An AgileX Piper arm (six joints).
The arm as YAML. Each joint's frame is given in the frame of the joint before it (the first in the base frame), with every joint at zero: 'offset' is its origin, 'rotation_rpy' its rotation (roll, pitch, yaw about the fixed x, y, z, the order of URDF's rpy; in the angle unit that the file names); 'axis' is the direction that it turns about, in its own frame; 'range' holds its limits. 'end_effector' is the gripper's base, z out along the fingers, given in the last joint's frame.
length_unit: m
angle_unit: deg
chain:
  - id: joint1
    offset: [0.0, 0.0, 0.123]
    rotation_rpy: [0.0, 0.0, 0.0]
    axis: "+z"
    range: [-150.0, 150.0]
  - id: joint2
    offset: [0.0, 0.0, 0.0]
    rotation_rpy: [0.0, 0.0, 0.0]
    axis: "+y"
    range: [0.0, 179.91]
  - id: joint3
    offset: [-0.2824, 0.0, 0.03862]
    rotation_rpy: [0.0, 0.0, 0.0]
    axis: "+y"
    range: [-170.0, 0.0]
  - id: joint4
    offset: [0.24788, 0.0, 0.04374]
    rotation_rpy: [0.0, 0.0, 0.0]
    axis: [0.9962, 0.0, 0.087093]
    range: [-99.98, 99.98]
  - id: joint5
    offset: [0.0, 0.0, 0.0]
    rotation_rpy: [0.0, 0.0, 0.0]
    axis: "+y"
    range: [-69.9, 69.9]
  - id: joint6
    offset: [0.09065, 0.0, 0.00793]
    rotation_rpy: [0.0, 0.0, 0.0]
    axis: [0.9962, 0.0, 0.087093]
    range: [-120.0, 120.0]
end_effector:
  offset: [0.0, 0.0, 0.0]
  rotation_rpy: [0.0, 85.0, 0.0]
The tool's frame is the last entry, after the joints.
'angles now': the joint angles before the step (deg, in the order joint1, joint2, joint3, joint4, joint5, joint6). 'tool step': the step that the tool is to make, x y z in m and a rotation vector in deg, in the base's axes. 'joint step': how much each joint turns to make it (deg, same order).
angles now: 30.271 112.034 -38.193 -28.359 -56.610 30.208
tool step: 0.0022 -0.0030 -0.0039 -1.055 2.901 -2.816
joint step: 0.006 -0.009 -0.003 2.171 2.941 1.156
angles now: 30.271 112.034 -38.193 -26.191 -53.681 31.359
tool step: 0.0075 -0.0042 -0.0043 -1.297 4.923 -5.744
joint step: 0.004 0.013 -1.024 4.532 5.753 2.084
